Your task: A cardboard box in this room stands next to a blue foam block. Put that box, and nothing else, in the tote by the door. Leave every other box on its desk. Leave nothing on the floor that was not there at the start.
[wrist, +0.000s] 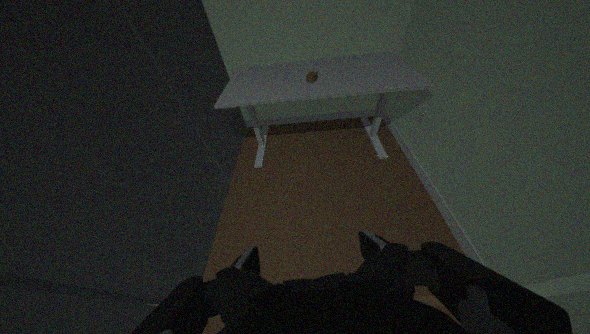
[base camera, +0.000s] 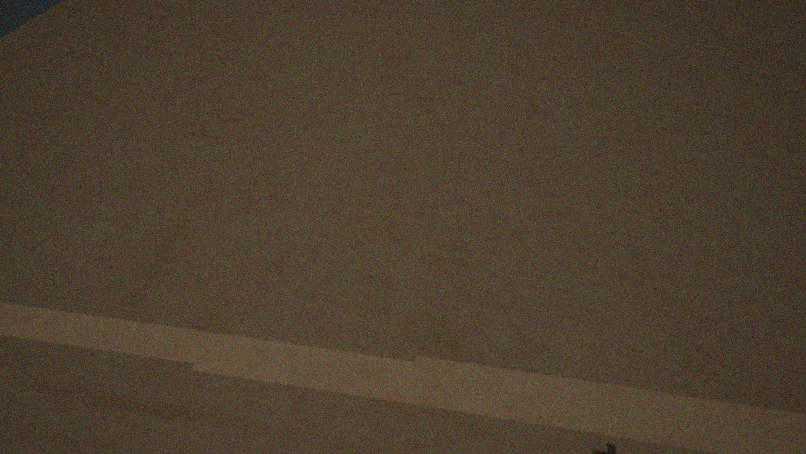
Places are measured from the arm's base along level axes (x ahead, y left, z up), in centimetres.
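Pixels of known places: gripper, fingertip midpoint: (wrist: pixel 309 250).
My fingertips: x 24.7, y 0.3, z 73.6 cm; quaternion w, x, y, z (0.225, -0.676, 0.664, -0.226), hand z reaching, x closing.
Note:
Behind a point stands the place of what it marks.
My gripper (wrist: pixel 309 250) {z 73.6, x 24.7, y 0.3 cm} is open, with no object between its fingers, and it hangs above the brown floor. Ahead of it in the wrist view stands a white desk (wrist: pixel 270 89) {z 32.4, x 154.4, y 12.8 cm} with pale legs, at the far end between a dark partition and a green wall. A small round brown-orange object (wrist: pixel 311 77) {z 36.5, x 155.7, y -19.2 cm} lies on the desk top; it is too small and dark to tell what it is. No cardboard box, blue foam block or tote can be made out in either view.
A dark grey partition (wrist: pixel 125 150) {z 48.2, x 79.3, y 70.6 cm} runs along the left, and a green wall (wrist: pixel 500 125) {z 30.4, x 82.8, y -103.9 cm} with a pale baseboard (wrist: pixel 434 188) {z -31.2, x 87.5, y -103.1 cm} along the right. In the base camera view the brown floor (base camera: pixel 394 197) {z -39.6, x 47.5, y 3.6 cm} has a lighter strip (base camera: pixel 338 366) across it, and a blue surface (base camera: pixel 22 12) {z -38.1, x 85.6, y 70.1 cm} shows at the top left.

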